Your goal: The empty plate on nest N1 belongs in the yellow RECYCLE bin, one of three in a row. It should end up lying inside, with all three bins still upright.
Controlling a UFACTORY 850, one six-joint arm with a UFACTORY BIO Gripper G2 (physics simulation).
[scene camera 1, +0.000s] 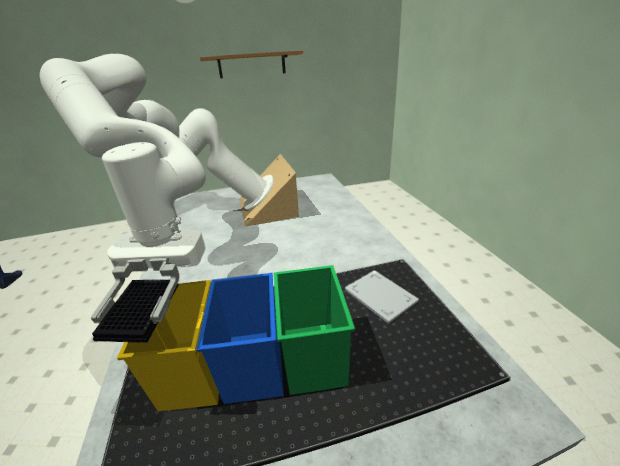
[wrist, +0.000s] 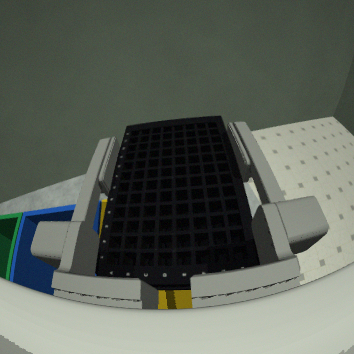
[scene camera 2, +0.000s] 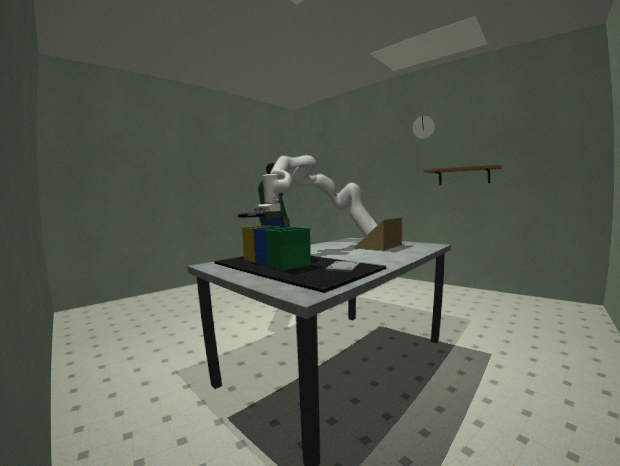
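Note:
The black gridded plate (scene camera 1: 134,305) (scene camera 2: 244,215) (wrist: 172,200) is held roughly level between the two fingers of my gripper (scene camera 1: 127,316) (wrist: 173,150), which is shut on its long sides. The plate hangs above the yellow bin (scene camera 1: 175,380) (scene camera 2: 248,245) (wrist: 184,300), over its left part in scene camera 1. Scene camera 2 shows a gap between plate and bin rim. The yellow bin stands upright at the left end of the row, its opening partly hidden by the plate and gripper. A pale flat nest (scene camera 1: 381,295) (scene camera 2: 342,265) lies bare right of the bins; no label is readable.
The blue bin (scene camera 1: 245,370) (wrist: 42,250) stands upright beside the yellow one, and the green bin (scene camera 1: 320,363) (scene camera 2: 293,248) beside that. All three stand on a black perforated mat (scene camera 1: 426,360). A wooden wedge (scene camera 1: 283,200) carries the arm base. A person (scene camera 2: 262,190) stands behind the arm.

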